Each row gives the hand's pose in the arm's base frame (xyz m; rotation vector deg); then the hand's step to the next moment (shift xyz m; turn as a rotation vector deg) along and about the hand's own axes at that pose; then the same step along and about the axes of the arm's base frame.
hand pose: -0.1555 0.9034 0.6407 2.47 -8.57 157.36
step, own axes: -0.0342 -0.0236 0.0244 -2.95 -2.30 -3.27
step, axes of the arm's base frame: 0.0408 0.0060 0.0248 3.57 1.36 -3.17
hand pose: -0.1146 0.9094 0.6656 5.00 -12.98 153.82
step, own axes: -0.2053 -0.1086 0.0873 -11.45 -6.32 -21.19
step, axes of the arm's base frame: 0.2342 -0.0057 0.0817 12.52 4.43 -21.06
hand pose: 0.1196 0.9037 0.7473 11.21 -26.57 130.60
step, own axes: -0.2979 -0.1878 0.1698 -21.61 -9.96 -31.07
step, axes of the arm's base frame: 0.3394 -0.1504 0.1227 22.15 3.66 -32.05
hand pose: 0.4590 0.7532 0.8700 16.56 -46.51 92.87
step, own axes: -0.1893 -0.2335 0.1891 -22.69 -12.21 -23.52
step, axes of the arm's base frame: 0.2156 -0.2631 0.1021 22.62 -2.00 -26.48
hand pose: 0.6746 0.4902 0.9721 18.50 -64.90 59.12
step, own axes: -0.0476 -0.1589 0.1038 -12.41 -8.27 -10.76
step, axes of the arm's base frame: 0.0650 -0.1785 0.0471 12.42 -3.36 -13.14
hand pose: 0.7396 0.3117 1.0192 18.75 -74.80 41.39
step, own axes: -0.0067 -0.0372 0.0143 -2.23 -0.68 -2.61
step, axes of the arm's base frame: 0.0127 -0.0382 0.0037 2.22 0.40 -2.67
